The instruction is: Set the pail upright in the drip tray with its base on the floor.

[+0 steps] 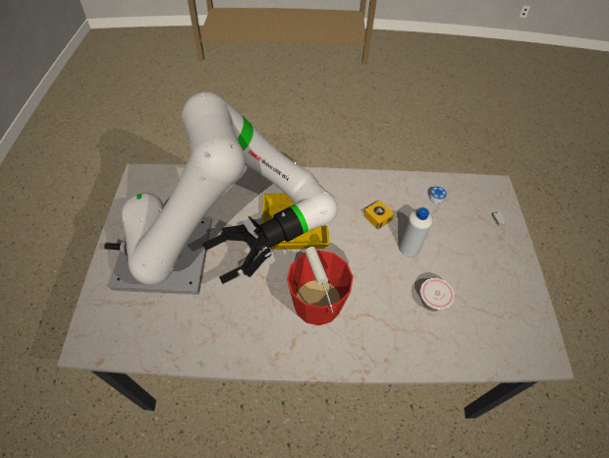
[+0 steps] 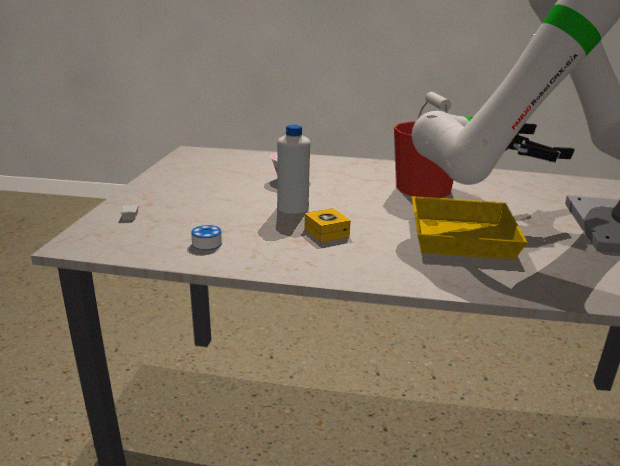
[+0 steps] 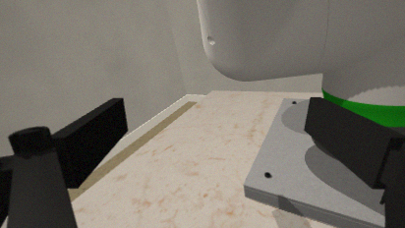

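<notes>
Right now my hand is 300 mm short of the red pail, 30 mm to the left of it and 30 mm above it. From my hand the other things lie so: white bottle 630 mm ahead, 200 mm to the left, 80 mm below; then drip tray 220 mm ahead, 270 mm to the left, 160 mm below; then pink-rimmed round dish 680 mm ahead, 10 mm to the right, 130 mm below.
</notes>
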